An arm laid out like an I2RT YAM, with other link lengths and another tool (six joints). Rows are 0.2 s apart.
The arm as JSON. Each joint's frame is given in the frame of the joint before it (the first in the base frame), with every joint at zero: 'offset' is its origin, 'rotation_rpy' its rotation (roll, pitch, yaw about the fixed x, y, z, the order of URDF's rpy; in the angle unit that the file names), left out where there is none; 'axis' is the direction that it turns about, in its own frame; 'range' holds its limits. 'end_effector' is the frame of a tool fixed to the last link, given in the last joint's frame.
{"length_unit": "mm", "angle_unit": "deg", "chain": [
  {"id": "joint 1", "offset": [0.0, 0.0, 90.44], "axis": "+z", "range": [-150.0, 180.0]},
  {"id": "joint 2", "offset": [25.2, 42.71, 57.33], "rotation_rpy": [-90.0, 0.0, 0.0], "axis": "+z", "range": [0.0, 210.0]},
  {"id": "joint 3", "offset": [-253.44, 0.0, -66.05], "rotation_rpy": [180.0, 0.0, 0.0], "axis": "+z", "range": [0.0, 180.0]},
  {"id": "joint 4", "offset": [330.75, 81.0, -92.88], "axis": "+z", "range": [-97.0, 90.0]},
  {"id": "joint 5", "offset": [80.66, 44.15, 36.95], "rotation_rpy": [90.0, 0.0, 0.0], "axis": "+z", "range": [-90.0, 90.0]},
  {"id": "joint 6", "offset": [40.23, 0.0, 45.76], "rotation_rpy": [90.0, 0.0, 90.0], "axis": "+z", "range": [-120.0, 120.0]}
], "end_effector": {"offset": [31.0, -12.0, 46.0], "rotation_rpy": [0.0, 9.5, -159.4]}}
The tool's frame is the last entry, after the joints.
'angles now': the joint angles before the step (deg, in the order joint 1, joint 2, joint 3, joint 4, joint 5, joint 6). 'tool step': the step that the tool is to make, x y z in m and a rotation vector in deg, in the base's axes. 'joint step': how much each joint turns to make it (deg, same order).
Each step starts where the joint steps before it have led.
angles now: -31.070, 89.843, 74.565, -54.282, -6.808, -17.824
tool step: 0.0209, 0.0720, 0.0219, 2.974, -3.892, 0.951
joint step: 9.984, -3.367, -0.008, 0.095, -0.658, 10.093
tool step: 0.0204, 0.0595, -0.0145, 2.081, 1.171, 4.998
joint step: 8.397, 2.075, 0.013, 0.836, -0.173, 3.807
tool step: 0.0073, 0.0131, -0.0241, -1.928, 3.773, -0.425
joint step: 2.645, 3.531, 0.010, 0.396, 3.562, 1.923
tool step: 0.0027, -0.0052, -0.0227, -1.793, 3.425, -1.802
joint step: -0.020, 3.292, -0.007, 0.284, 2.799, 0.963
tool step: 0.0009, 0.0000, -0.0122, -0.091, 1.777, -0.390
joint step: 0.133, 1.664, -0.022, -0.041, 0.525, 0.396
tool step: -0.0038, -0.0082, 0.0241, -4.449, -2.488, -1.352
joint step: -0.348, -2.898, 0.048, 0.289, 4.066, -0.152
